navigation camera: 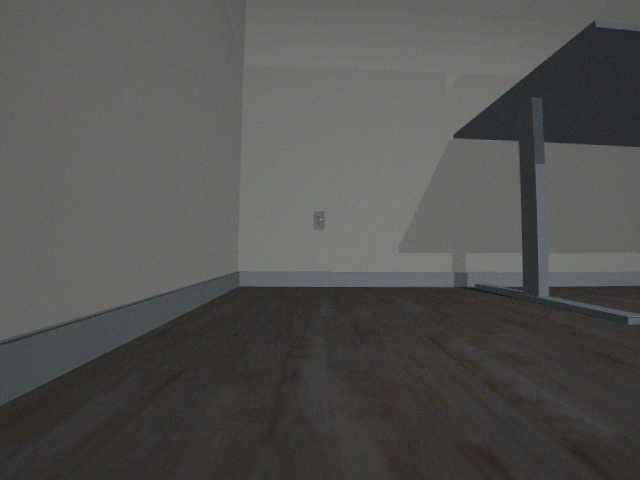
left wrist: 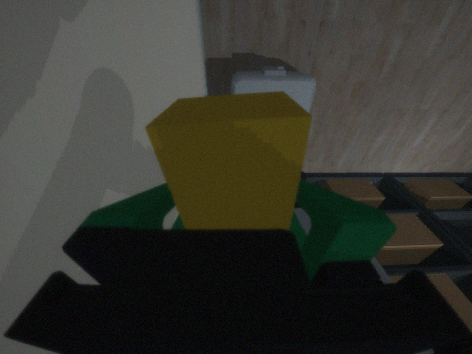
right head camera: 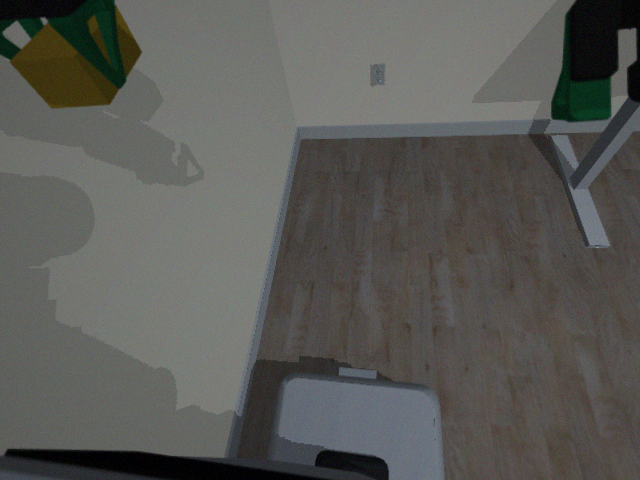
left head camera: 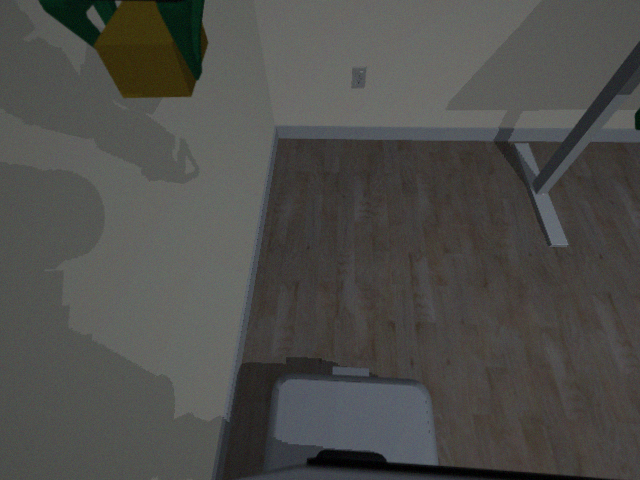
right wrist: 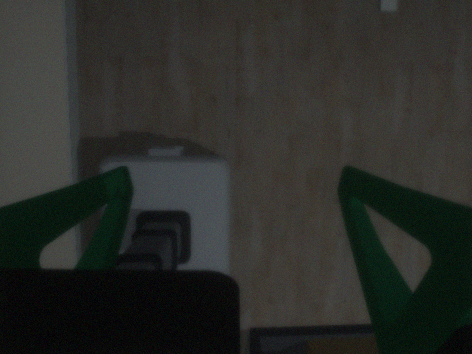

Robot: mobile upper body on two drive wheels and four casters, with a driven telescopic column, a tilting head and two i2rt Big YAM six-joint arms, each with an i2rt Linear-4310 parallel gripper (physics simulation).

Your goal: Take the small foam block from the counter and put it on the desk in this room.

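Places are measured from the left arm's base along level axes (x left, y back, z up), in centimetres.
Where they show: left gripper, fingertip midpoint: (left wrist: 236,176) (right head camera: 94,86) (left head camera: 165,76); right gripper, fingertip midpoint: (right head camera: 628,104) (right wrist: 235,178).
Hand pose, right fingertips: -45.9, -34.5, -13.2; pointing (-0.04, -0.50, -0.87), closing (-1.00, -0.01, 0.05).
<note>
After its pixels a point has its place, as x, y, z.
The yellow foam block (left head camera: 149,72) {-0.4, -35.1, -9.7} (right head camera: 77,82) {-1.6, -35.1, -9.7} (left wrist: 230,160) {0.4, -42.5, -7.6} is held between the green fingers of my left gripper (left head camera: 147,51) (right head camera: 67,69) (left wrist: 236,176) {0.1, -38.2, -12.0}, raised in front of the left wall. My right gripper (right head camera: 589,95) (right wrist: 235,178) {-45.9, -34.5, -13.2} is open and empty, partly cut off at the upper right of the right head view. The desk (navigation camera: 578,93) {-138.9, -128.0, -48.2} stands ahead to the right in the navigation view, seen from below; its top surface is hidden there. The desk's foot shows in the left head view (left head camera: 550,217) and right head view (right head camera: 589,217). The counter is not identifiable.
A pale wall (left head camera: 155,268) {23.0, -41.5, -59.2} (navigation camera: 118,155) {23.2, -86.8, -96.7} runs close along the left and meets the far wall (navigation camera: 351,180) {-45.0, -176.5, -75.3}. My light grey base (left head camera: 351,418) {-22.6, -19.2, -114.7} (right head camera: 361,413) {-24.6, -21.4, -114.7} is near this left wall. Brown boxes (left wrist: 405,237) {-119.6, 59.0, -66.5} lie in dark compartments at the right of the left wrist view.
</note>
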